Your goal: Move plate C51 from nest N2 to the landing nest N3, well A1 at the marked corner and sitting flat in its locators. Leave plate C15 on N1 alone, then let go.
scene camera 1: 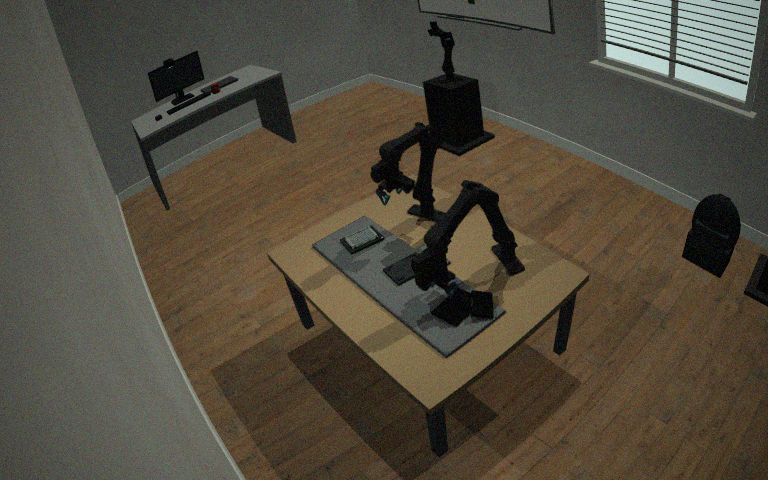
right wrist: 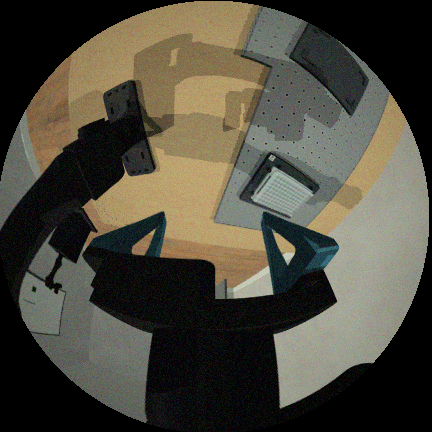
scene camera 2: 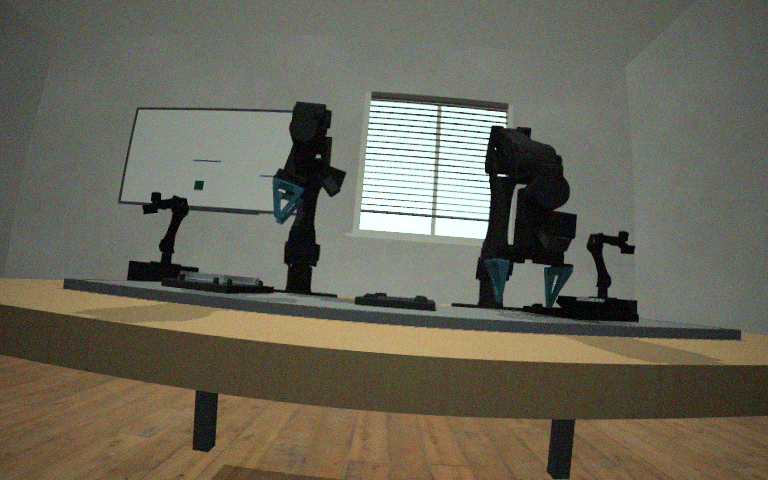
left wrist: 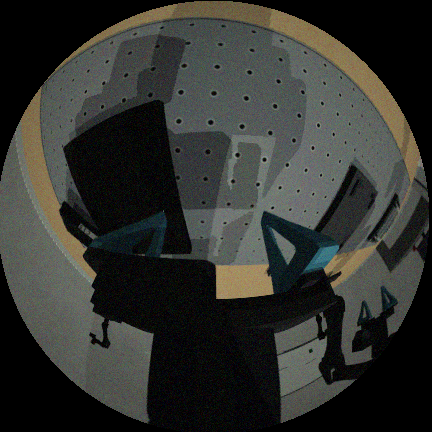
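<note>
A pale plate sits on the dark nest at the picture-left end of the grey board. The middle dark nest shows no plate. Plate and nest labels are too small to read, and a second plate cannot be made out. My left gripper is open, pointing down low over the board, picture-left of a black slab. My right gripper is open, raised behind the plate's end of the board.
A second black block stands beside the slab at the picture-right end. The perforated grey board lies on the wooden table. The left arm's base stands behind the board.
</note>
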